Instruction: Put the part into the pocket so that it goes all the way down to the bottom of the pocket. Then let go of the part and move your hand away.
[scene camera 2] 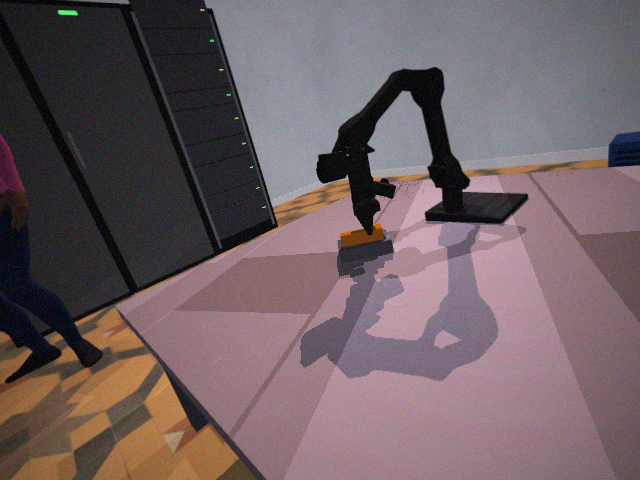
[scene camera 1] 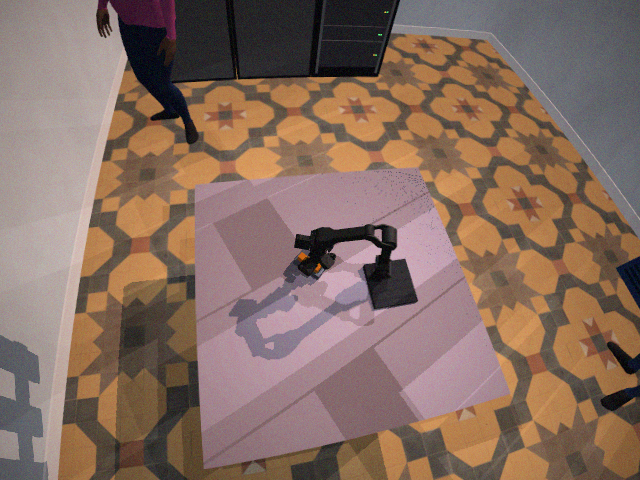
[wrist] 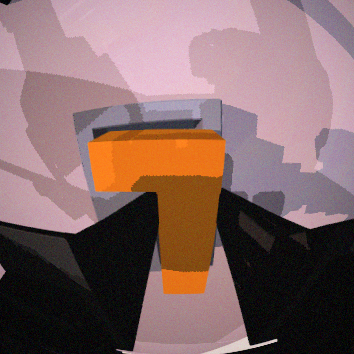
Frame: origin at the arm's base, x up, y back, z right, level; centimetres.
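Seen in the pictures: gripper, between the fingertips: (scene camera 2: pixel 369 233) (scene camera 1: pixel 313 265) (wrist: pixel 186 195); arm's base, origin of its link: (scene camera 2: pixel 452 206) (scene camera 1: pixel 380 273).
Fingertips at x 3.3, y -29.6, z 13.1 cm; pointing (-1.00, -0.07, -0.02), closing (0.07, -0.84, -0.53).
Note:
Pixels of each thing's middle, then the offset from my fingertips to it. Level surfaces: height alone.
- orange L-shaped block, middle of its body: (wrist: pixel 160 225) (scene camera 2: pixel 361 234) (scene camera 1: pixel 311 260) dy +0.1, dx -0.4, dz +2.7 cm
- grey block with the pocket, middle of its body: (wrist: pixel 155 196) (scene camera 2: pixel 364 245) (scene camera 1: pixel 311 263) dy +0.4, dx -3.8, dz +2.8 cm
- pinkish table, height of its surface: dx -5.7 cm
The part is an orange L-shaped block (scene camera 1: pixel 302 256) (scene camera 2: pixel 358 238) (wrist: pixel 187 162). My gripper (scene camera 1: pixel 311 266) (scene camera 2: pixel 369 231) (wrist: pixel 186 195) is shut on its long arm, one finger on each side. The grey block with the pocket (scene camera 2: pixel 366 251) (wrist: pixel 211 115) stands on the table under the part. In the wrist view a dark strip of the pocket opening (wrist: pixel 145 125) shows beyond the part's far edge. In scene camera 2 the part stands up above the block's top. The part and fingers hide most of the pocket, so the depth of the part's lower side cannot be told.
The arm's black base plate (scene camera 1: pixel 395 294) (scene camera 2: pixel 491 206) stands on the pinkish table (scene camera 1: pixel 248 403) (scene camera 2: pixel 439 423), right of the block. Arm shadows cross the table. Dark cabinets (scene camera 1: pixel 273 38) (scene camera 2: pixel 77 129), a person (scene camera 1: pixel 149 62) and a blue box (scene camera 2: pixel 625 149) are beyond the table.

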